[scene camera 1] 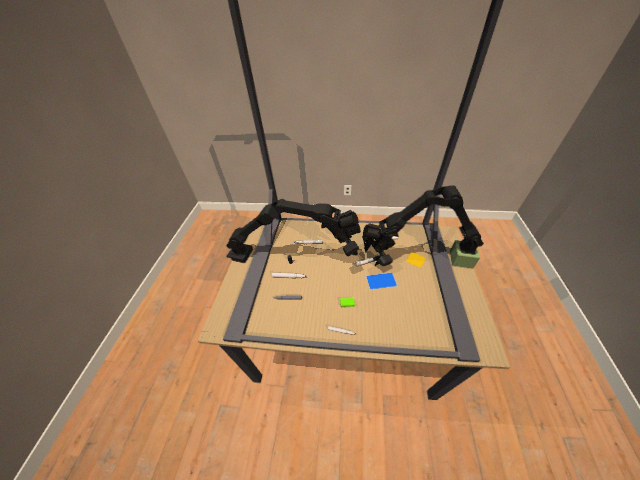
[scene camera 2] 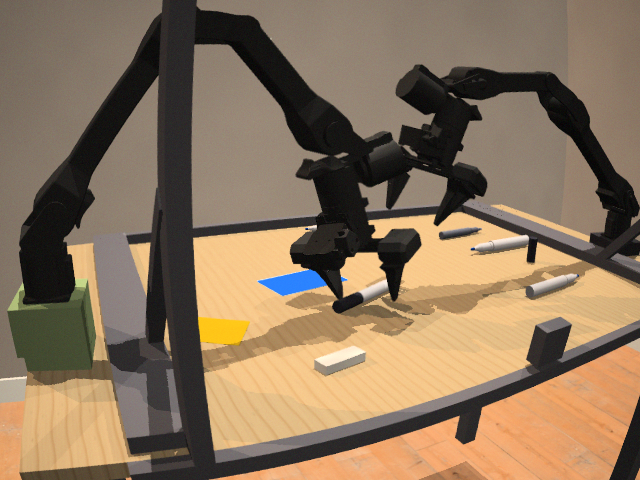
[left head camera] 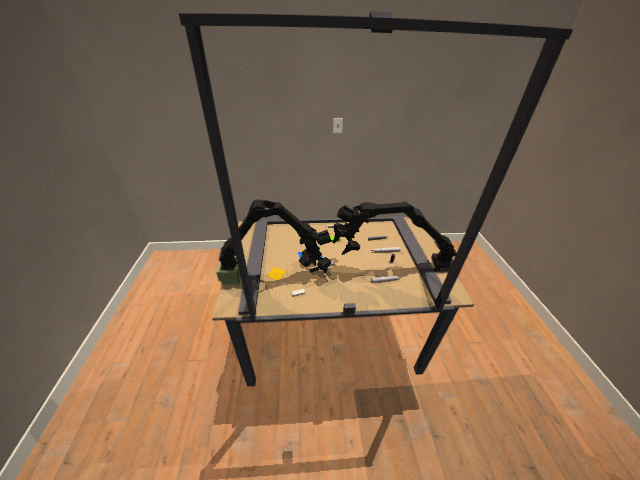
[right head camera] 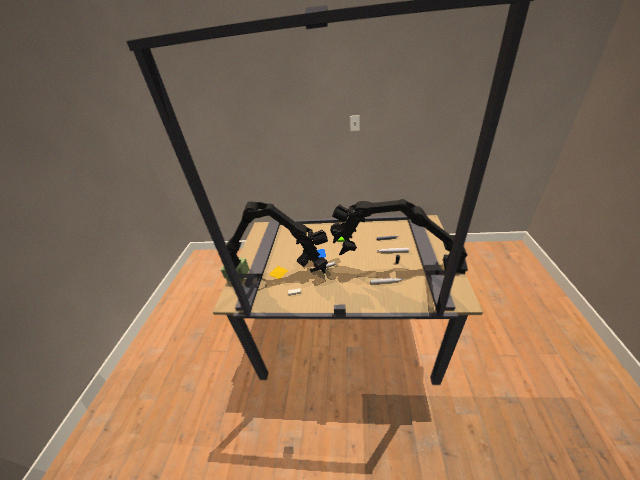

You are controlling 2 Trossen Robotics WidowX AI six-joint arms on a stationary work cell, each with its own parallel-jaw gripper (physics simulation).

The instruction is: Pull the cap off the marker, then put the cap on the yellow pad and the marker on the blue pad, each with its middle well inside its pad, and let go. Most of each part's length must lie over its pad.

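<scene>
The marker (scene camera 2: 374, 292) (scene camera 1: 364, 261), white with its black cap (scene camera 2: 347, 302) on one end, lies on the table in scene camera 2, in front of the blue pad (scene camera 2: 299, 282) (scene camera 1: 381, 281) (right head camera: 322, 253). The yellow pad (scene camera 2: 223, 330) (scene camera 1: 415, 259) (left head camera: 276, 273) lies flat, nearer the left arm's base. My left gripper (scene camera 2: 367, 297) is open and low over the marker, one finger by the cap and the other by the white body; nothing is held. My right gripper (scene camera 2: 414, 215) is open and empty, higher up and farther back. The left fingers partly hide the marker.
A white block (scene camera 2: 339, 360) (left head camera: 298, 292) lies at the front. A green block (scene camera 1: 347, 302) and a white pen (scene camera 1: 341, 330) lie at the back. Other markers (scene camera 2: 500, 243) (scene camera 2: 459, 233) (scene camera 2: 552, 285) and an upright black piece (scene camera 2: 531, 250) are on the right arm's side. Dark frame posts (scene camera 2: 178, 232) stand at the sides.
</scene>
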